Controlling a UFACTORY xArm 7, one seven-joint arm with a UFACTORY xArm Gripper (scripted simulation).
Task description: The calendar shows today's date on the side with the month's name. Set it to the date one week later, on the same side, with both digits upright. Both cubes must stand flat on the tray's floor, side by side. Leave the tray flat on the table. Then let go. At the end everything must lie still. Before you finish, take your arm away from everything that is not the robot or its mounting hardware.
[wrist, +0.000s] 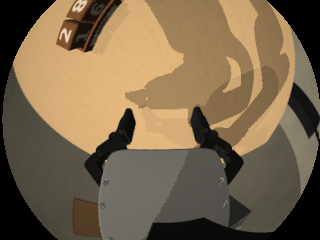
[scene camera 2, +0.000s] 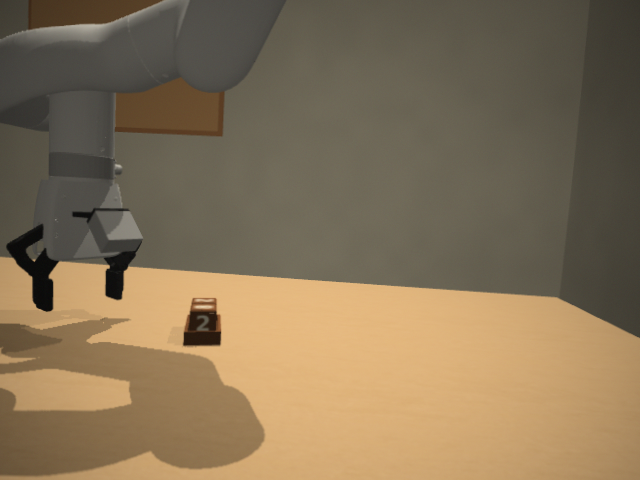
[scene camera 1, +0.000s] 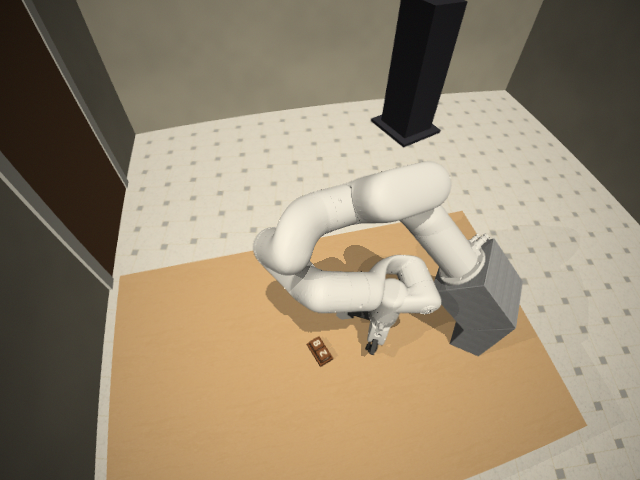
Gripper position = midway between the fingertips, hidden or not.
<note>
In view: the gripper (scene camera 2: 81,303), a cube (wrist: 73,34) and a cube (scene camera 2: 203,317).
The gripper is seen too in the wrist view (wrist: 162,114).
</note>
